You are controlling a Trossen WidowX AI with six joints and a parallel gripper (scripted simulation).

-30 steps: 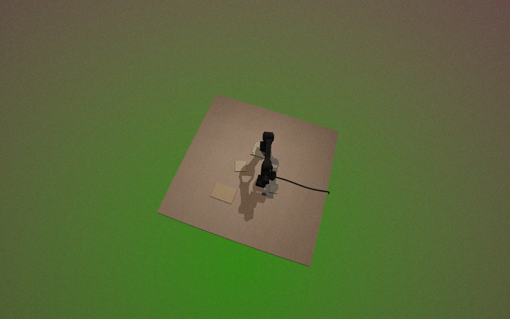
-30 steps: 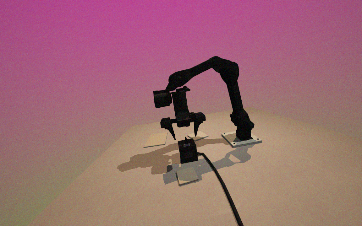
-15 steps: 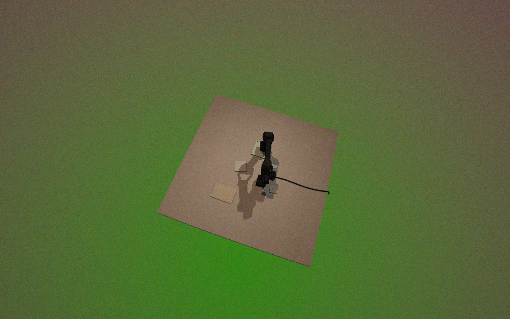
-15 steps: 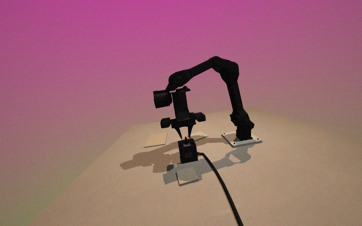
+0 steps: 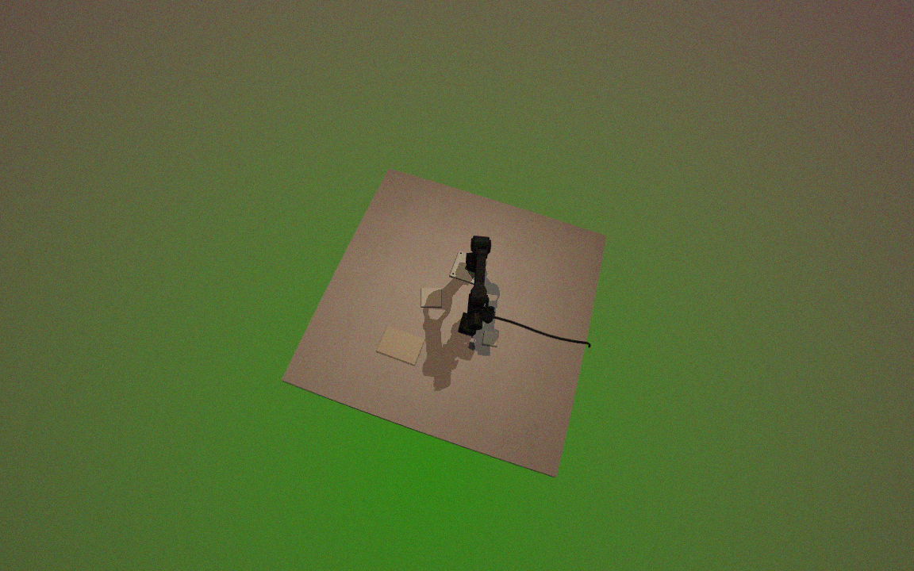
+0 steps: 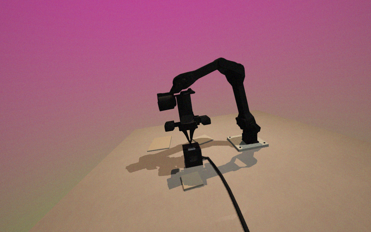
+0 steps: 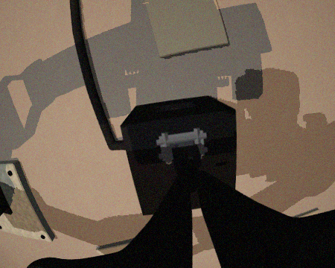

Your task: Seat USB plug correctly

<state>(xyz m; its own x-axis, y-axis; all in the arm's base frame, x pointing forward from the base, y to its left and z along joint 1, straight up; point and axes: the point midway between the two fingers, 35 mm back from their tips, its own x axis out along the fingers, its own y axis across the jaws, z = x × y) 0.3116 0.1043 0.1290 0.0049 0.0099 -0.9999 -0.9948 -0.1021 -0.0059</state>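
Right now the light socket is 4 cm below my gripper tip and 1 cm to the left of it. From my gripper tip the other things lie so: dark USB plug 2 cm below.
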